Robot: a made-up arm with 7 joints.
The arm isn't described. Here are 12 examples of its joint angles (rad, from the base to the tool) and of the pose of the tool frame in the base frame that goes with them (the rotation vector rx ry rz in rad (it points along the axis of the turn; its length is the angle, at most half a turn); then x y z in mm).
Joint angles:
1: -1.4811 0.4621 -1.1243 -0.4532 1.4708 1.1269 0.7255
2: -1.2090 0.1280 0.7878 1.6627 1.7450 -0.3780 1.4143
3: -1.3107 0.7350 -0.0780 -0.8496 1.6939 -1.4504 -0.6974
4: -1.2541 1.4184 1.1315 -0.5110 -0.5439 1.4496 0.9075
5: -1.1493 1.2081 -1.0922 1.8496 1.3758 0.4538 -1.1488
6: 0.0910 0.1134 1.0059 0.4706 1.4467 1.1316 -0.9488
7: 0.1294 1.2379 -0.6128 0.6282 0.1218 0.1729 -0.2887
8: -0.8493 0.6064 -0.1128 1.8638 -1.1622 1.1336 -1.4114
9: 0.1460 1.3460 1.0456 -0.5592 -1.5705 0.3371 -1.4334
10: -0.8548 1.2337 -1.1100 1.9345 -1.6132 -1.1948 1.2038
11: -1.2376 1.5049 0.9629 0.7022 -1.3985 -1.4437 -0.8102
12: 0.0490 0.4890 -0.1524 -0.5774 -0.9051 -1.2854 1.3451
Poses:
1: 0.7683 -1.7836 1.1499 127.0 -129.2 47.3
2: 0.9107 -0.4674 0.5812 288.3 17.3 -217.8
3: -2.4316 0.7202 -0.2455 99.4 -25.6 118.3
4: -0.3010 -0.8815 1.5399 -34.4 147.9 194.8
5: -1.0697 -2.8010 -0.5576 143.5 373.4 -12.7
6: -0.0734 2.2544 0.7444 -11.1 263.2 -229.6
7: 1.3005 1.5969 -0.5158 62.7 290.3 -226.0
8: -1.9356 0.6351 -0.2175 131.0 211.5 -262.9
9: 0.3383 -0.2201 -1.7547 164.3 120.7 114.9
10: 0.7264 -1.2722 1.9745 95.0 368.8 -7.6
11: 0.6216 -2.6846 0.8756 25.6 317.9 160.5
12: -1.4441 -0.6219 1.0596 168.6 68.2 -64.3
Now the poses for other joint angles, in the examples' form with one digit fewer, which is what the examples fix.
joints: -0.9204 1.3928 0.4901 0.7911 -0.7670 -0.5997 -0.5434
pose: 0.586 -1.070 0.267 168 316 131
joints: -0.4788 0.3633 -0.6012 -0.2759 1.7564 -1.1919 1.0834
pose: 0.553 -2.054 -0.903 180 -68 -102
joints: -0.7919 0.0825 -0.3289 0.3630 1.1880 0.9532 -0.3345
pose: 1.296 0.581 0.064 291 -18 -104
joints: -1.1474 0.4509 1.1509 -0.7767 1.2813 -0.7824 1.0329
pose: -1.057 2.100 -1.815 48 167 136
